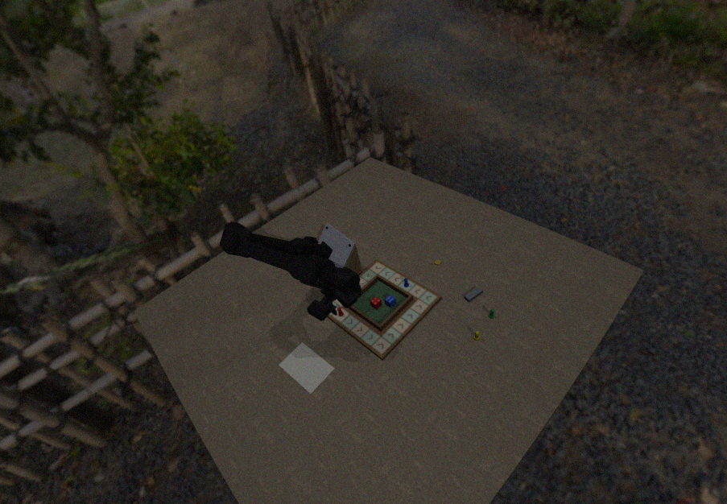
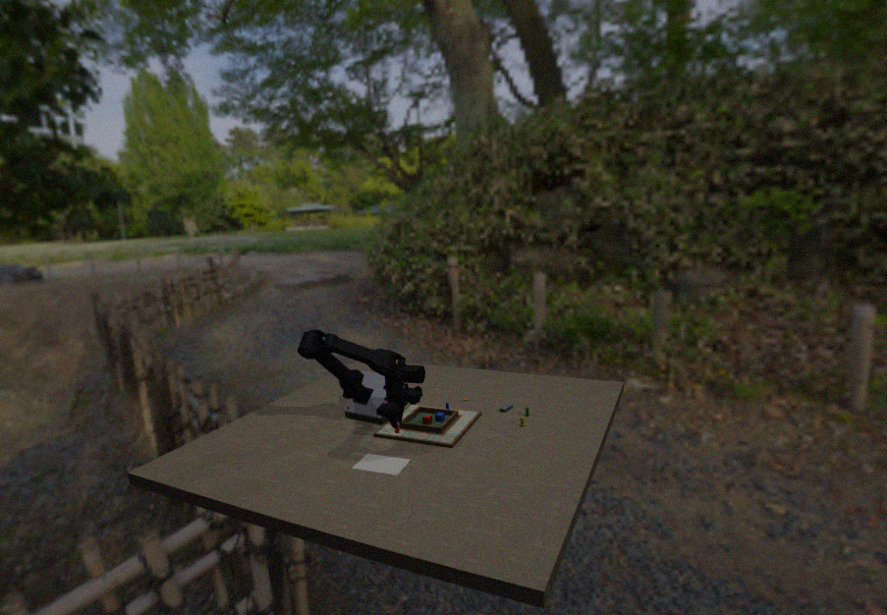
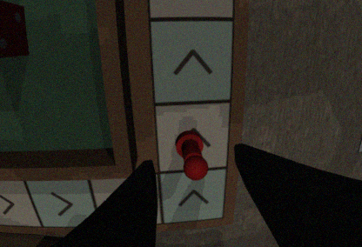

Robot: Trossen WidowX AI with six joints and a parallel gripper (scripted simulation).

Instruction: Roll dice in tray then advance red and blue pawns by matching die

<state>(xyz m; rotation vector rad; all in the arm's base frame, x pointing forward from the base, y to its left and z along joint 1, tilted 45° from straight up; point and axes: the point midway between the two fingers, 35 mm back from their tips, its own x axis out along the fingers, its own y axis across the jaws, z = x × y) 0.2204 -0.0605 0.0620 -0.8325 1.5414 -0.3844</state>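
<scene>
The red pawn is 10 mm below my gripper tip. Round my gripper tip: white sheet (80 mm ahead, 190 mm to the right, 40 mm below); blue pawn (50 mm ahead, 230 mm to the left, 10 mm below); green tray (50 mm ahead, 120 mm to the left, 30 mm below).
</scene>
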